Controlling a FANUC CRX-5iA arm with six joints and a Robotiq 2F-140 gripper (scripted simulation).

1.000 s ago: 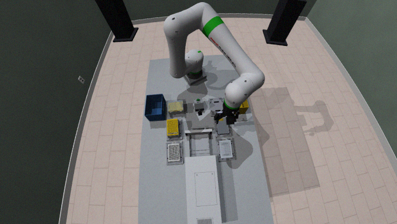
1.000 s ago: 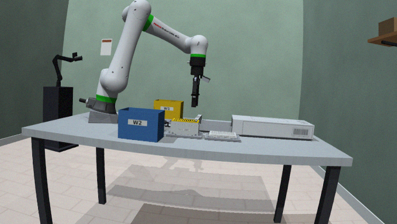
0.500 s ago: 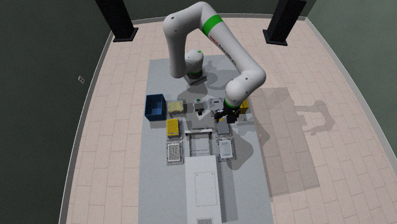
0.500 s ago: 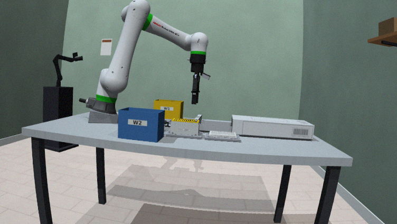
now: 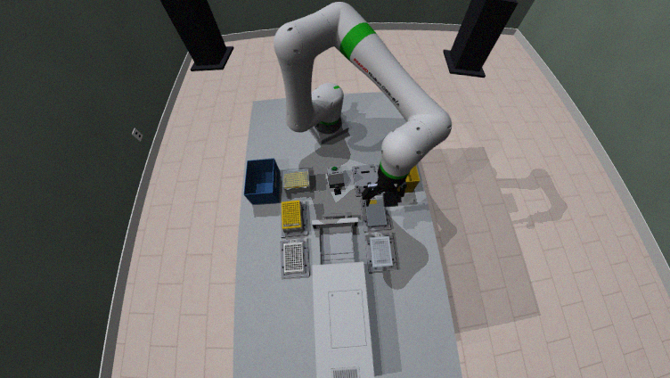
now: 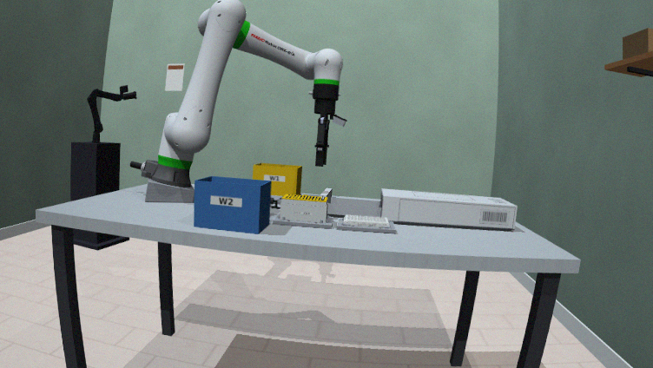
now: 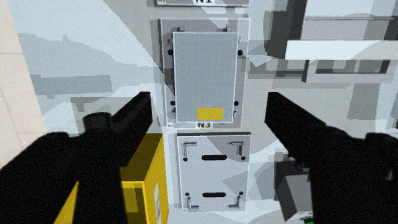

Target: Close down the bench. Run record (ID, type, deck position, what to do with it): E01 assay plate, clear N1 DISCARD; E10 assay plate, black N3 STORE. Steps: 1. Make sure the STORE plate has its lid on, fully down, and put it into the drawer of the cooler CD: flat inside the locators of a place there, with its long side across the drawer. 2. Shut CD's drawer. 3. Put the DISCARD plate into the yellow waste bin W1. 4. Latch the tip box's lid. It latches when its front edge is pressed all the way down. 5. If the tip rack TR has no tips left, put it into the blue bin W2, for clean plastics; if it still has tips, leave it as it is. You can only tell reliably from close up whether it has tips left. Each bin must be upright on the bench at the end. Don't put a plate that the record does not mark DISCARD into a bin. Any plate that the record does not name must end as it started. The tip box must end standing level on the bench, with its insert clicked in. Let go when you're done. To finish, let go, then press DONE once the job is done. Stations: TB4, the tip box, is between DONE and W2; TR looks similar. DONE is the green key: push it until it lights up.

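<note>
The clear plate lid is 14 cm below my hand. From my hand the other things lie so: cooler drawer (18 cm ahead, 16 cm to the right, 13 cm below); then yellow bin W1 (20 cm behind, 11 cm to the left, 13 cm below); then black assay plate (14 cm below).
</note>
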